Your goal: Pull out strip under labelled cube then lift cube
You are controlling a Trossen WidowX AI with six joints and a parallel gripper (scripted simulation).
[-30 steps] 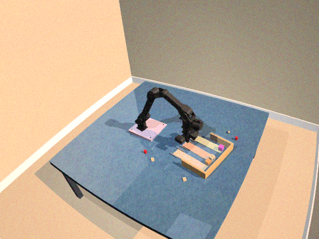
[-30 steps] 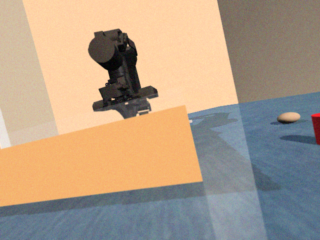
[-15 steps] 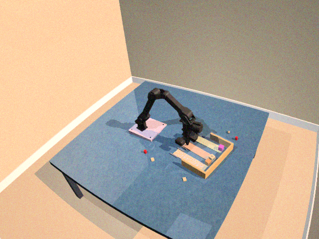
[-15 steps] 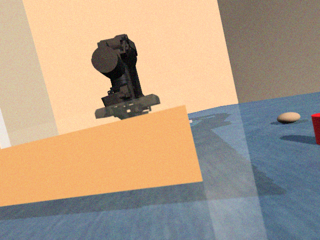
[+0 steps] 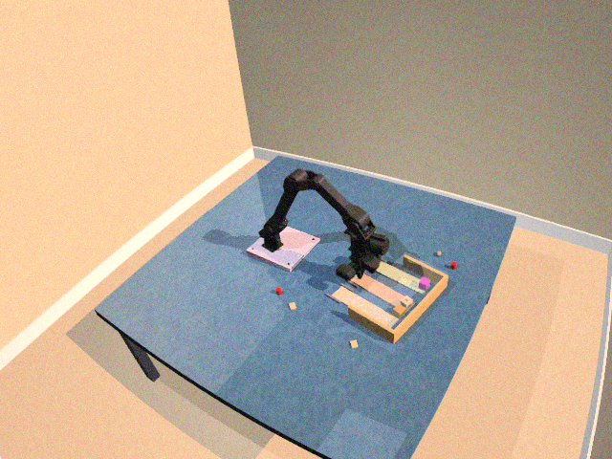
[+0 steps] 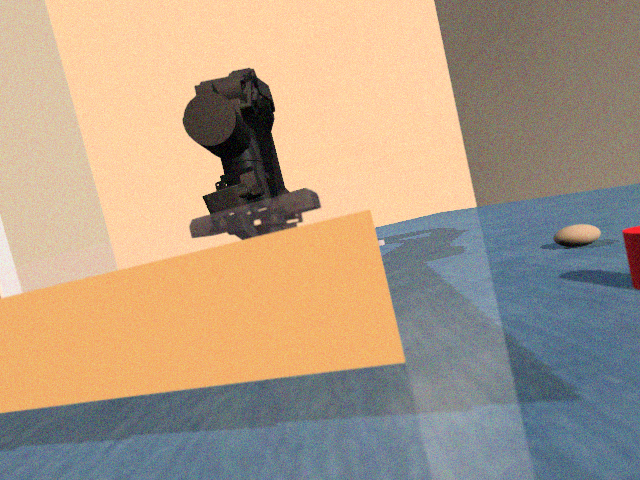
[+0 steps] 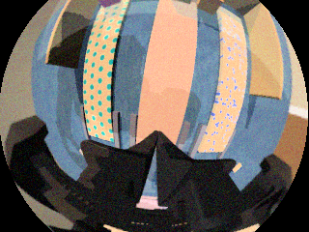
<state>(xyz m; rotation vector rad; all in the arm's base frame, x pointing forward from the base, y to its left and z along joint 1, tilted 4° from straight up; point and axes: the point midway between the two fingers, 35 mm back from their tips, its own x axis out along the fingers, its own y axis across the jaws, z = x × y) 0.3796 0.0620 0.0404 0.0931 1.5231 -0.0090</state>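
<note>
Right now my gripper tip is 100 mm short of the salmon strip and 10 mm to the left of it. Round my gripper tip: labelled cube: 210 mm ahead, 20 mm to the right, 10 mm above; then pebble: 170 mm ahead, 280 mm to the left.
</note>
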